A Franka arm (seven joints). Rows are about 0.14 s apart.
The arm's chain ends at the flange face. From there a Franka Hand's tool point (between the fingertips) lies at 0.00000 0.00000 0.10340 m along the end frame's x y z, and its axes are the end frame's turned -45 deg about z.
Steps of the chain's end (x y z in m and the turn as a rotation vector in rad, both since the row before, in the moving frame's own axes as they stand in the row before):
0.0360 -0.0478 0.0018 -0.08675 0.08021 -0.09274
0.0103 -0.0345 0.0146 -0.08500 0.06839 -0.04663
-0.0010 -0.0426 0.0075 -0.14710 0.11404 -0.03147
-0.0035 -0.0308 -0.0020 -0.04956 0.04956 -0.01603
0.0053 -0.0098 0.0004 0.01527 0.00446 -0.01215
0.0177 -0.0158 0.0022 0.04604 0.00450 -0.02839
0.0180 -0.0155 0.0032 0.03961 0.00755 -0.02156
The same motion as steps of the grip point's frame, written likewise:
0.0593 0.0038 0.0011 -0.11806 -0.00462 -0.09274
0.0307 -0.0059 0.0140 -0.10846 -0.01175 -0.04663
0.0273 -0.0118 0.0057 -0.18465 -0.02338 -0.03147
0.0194 -0.0170 -0.0023 -0.07009 0.00000 -0.01603
0.0121 -0.0040 0.0004 0.00764 0.01395 -0.01215
0.0273 -0.0017 0.0021 0.02937 0.03574 -0.02839
0.0271 -0.0006 0.0031 0.02267 0.03335 -0.02156

